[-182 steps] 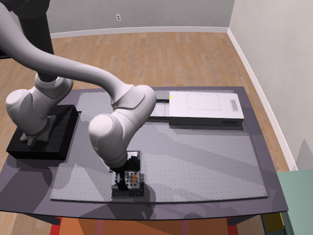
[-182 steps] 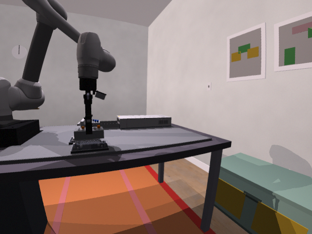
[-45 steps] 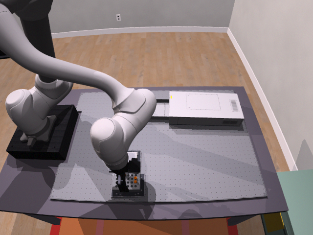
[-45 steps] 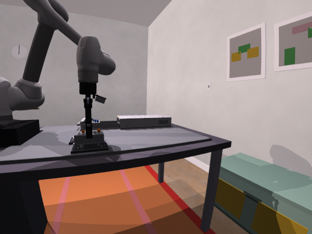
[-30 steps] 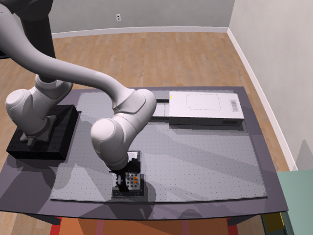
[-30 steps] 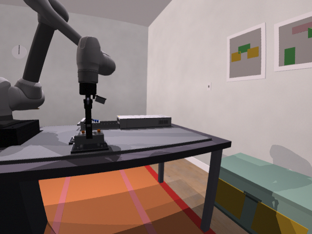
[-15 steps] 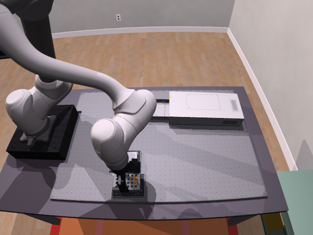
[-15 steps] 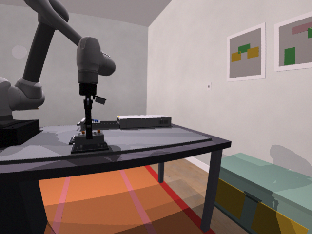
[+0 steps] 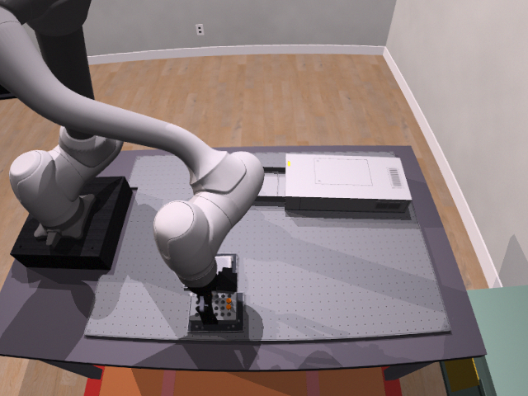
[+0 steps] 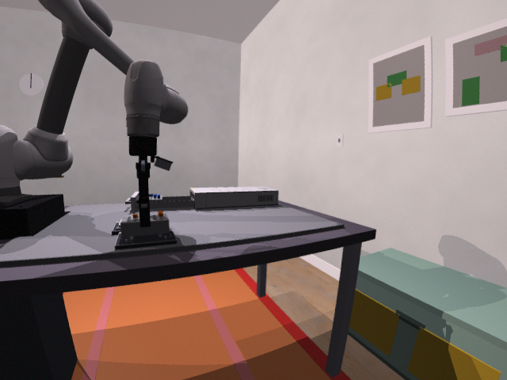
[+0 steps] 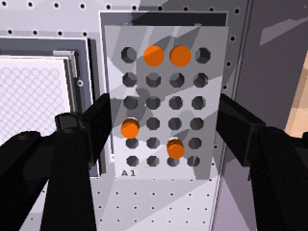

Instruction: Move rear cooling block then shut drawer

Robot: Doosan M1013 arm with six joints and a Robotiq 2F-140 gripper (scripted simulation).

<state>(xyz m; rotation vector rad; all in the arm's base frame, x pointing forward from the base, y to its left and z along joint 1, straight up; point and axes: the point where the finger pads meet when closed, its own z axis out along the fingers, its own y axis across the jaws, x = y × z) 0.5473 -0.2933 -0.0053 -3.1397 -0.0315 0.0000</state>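
My hand is 30 mm above the cooling block. The rest, counted from my hand: drawer: 480 mm to the left, 70 mm ahead, 40 mm below; deck slot D2: 70 mm below; cooler COLD: 470 mm to the left, 250 mm ahead, 40 mm below.
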